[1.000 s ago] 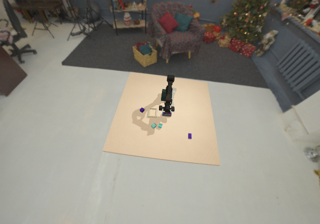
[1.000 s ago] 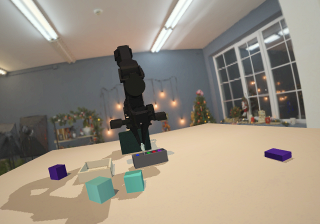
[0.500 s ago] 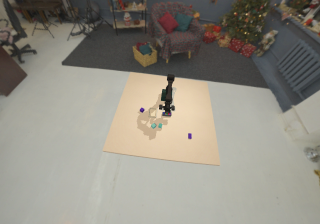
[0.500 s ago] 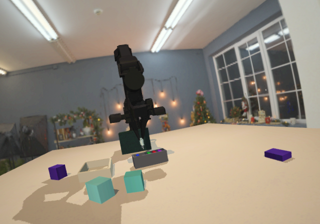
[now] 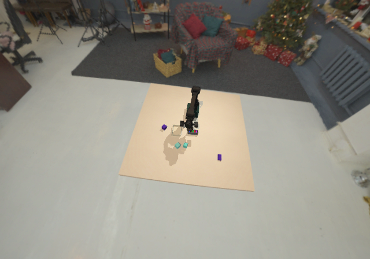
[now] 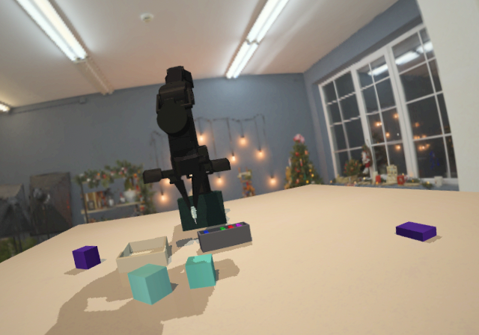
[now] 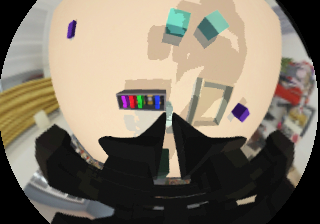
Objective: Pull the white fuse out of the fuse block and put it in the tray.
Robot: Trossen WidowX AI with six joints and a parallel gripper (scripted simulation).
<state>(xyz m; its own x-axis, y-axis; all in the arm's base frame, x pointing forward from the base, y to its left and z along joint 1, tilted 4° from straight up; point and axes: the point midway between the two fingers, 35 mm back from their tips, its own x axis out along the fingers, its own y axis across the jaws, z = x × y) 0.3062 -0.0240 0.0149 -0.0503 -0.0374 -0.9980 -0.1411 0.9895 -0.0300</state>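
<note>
My gripper tip is 130 mm to the left of the beige tray and 90 mm above it. Round my gripper tip: flat purple block 380 mm to the left, 220 mm ahead, 90 mm below; purple cube 270 mm to the right, 80 mm below; white fuse 10 mm below.
</note>
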